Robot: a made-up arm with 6 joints.
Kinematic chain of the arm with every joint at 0, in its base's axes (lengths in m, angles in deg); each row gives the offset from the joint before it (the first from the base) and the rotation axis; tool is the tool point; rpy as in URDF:
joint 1: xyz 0 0 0.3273 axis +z
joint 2: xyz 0 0 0 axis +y
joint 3: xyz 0.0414 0 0.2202 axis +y
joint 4: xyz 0.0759 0 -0.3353 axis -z
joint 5: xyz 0 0 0 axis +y
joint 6: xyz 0.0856 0 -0.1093 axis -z
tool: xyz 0 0 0 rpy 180 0 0
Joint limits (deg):
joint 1: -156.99..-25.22
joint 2: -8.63..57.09
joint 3: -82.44..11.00
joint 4: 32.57..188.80
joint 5: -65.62..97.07
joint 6: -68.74..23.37
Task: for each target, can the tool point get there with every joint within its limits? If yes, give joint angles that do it. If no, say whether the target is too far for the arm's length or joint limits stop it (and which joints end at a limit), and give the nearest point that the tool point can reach.
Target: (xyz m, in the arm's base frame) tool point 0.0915 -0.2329 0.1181
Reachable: yes | joints -38.58 25.84 -21.16 72.61 -32.61 -58.49
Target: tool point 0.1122 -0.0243 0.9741
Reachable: no: joint limits stop it (at a limit: joint 1, joint 2, joint 3, joint 4, joint 5) | nearest point 0.2466 -0.1964 0.7464 | short by 0.315 m
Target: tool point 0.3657 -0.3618 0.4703
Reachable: yes | joints -53.80 4.27 -72.71 104.59 75.35 -39.90
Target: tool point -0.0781 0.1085 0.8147
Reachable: no: joint limits stop it (at a limit: joint 1, joint 2, joint 3, joint 5) | nearest point -0.3125 -0.0489 0.7434 | short by 0.291 m
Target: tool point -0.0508 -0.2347 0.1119
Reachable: yes | joints -81.40 20.49 -34.31 128.40 -13.63 -46.38
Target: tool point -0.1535 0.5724 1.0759
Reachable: no: too far | nearest point -0.3247 -0.0216 0.7149 | short by 0.716 m
